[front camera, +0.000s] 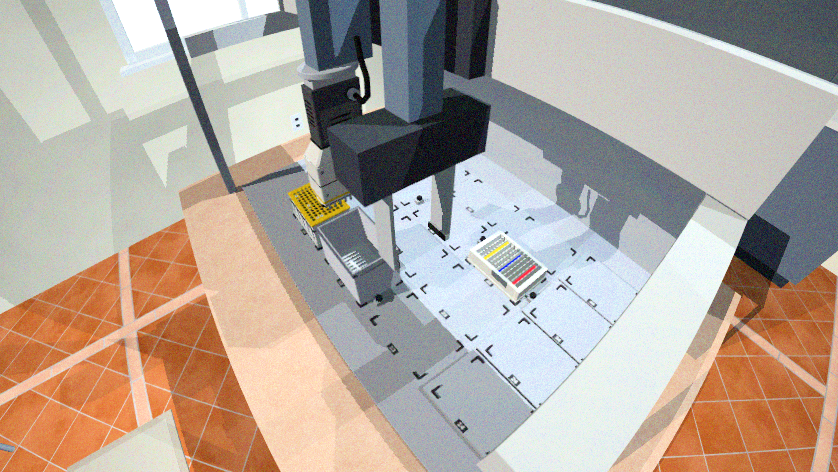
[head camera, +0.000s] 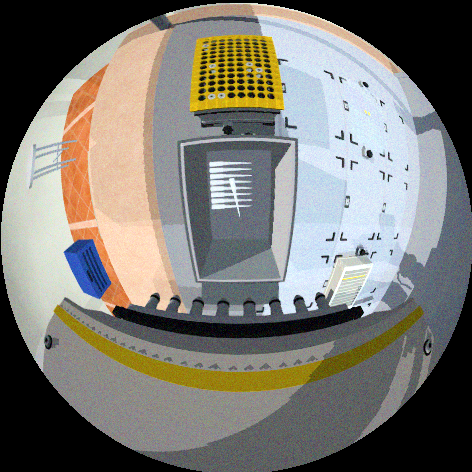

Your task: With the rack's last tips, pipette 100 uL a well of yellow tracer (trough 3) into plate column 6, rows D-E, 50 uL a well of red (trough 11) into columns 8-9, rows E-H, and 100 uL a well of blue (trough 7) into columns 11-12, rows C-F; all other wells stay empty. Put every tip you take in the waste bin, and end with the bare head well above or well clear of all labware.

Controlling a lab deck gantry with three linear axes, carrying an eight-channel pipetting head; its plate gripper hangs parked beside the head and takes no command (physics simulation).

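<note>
The pipetting head [front camera: 322, 170] [head camera: 235, 350] has eight bare dark nozzles, just short of the waste bin [front camera: 375, 284] [head camera: 284, 200] in the head view. White tips [front camera: 354, 259] [head camera: 220, 185] lie in the bin, one across the others. The yellow tip rack [front camera: 319, 205] [head camera: 195, 106] is mostly empty holes, with several scattered tips. The white trough block [front camera: 509, 265] [head camera: 350, 282] shows yellow, blue and red strips in the front view. Two yellow wells [head camera: 367, 113] mark the faint clear plate; the front view does not clearly show it. My gripper [front camera: 417, 250] hangs open beside the head, holding nothing.
The bin stands close beside the rack along the deck's edge. Small black knobs [front camera: 419, 198] [head camera: 368, 153] and corner marks are spread over the deck [front camera: 439, 287]. A blue box [head camera: 87, 270] stands beyond the table's edge.
</note>
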